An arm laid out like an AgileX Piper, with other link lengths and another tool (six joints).
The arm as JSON. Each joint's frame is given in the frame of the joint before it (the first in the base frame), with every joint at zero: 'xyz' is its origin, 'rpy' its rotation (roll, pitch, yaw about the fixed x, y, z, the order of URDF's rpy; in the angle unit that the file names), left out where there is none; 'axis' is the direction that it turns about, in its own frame. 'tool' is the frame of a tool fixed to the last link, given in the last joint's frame.
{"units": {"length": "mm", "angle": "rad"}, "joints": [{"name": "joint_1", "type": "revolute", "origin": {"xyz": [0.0, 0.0, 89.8]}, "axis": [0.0, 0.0, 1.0]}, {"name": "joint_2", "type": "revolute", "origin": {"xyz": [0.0, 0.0, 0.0]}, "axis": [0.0, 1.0, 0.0]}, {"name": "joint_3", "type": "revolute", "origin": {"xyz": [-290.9, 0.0, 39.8]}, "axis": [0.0, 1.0, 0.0]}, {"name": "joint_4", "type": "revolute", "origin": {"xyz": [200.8, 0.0, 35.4]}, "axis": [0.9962, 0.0, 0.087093]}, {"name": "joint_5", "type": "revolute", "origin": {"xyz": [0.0, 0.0, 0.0]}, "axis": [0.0, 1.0, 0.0]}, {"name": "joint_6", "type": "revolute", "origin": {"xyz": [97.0, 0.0, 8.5]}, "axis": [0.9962, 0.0, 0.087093]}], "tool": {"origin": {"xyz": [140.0, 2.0, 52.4], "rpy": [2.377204, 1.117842, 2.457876]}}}
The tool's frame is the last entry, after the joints.
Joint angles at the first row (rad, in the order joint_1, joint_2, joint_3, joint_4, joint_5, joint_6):
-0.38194, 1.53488, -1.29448, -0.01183, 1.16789, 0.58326
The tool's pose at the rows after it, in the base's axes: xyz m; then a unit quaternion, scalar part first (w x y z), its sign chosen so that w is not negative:
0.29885 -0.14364 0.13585 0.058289 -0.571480 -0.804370 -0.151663
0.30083 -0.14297 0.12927 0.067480 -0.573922 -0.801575 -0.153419
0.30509 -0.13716 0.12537 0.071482 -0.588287 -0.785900 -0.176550
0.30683 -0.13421 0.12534 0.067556 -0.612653 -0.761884 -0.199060
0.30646 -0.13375 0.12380 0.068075 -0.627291 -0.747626 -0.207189
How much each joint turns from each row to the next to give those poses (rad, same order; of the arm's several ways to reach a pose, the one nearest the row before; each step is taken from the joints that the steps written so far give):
0.00002, 0.02964, -0.00455, 0.00471, -0.01066, 0.00198
0.00000, 0.02127, -0.00175, 0.00712, -0.00149, 0.00330
-0.00004, 0.01271, -0.00190, 0.03965, -0.00747, 0.03557
0.00000, 0.00010, 0.00003, 0.02710, -0.00919, 0.06675
0.00003, 0.00387, -0.00001, 0.00739, -0.00151, 0.04012

